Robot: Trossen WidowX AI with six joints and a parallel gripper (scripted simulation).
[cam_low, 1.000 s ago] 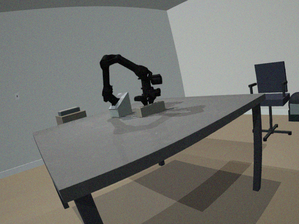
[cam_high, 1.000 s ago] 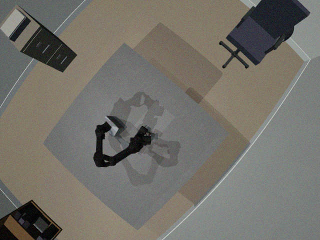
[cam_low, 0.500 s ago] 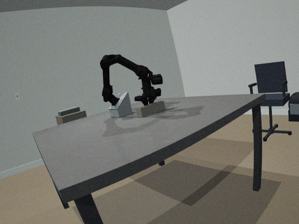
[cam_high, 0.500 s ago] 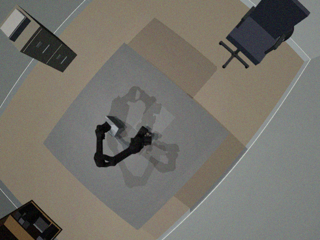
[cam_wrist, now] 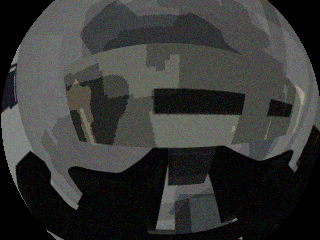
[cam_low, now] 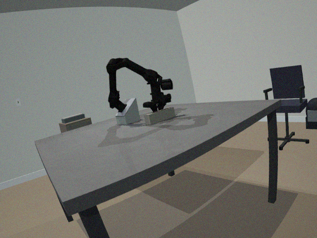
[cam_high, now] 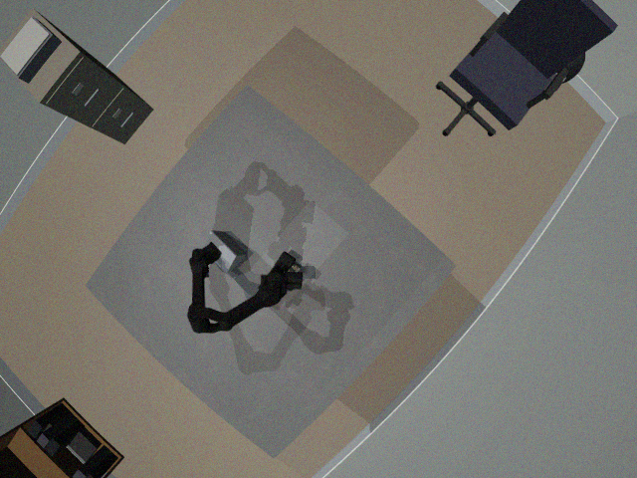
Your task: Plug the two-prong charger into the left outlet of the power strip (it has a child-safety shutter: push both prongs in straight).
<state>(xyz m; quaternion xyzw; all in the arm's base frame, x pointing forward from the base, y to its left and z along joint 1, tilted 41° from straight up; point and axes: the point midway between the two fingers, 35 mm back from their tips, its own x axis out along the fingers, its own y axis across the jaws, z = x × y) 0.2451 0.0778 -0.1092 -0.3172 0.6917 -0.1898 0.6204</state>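
My gripper tip is now 20 mm short of the two-prong charger and 10 mm below it.
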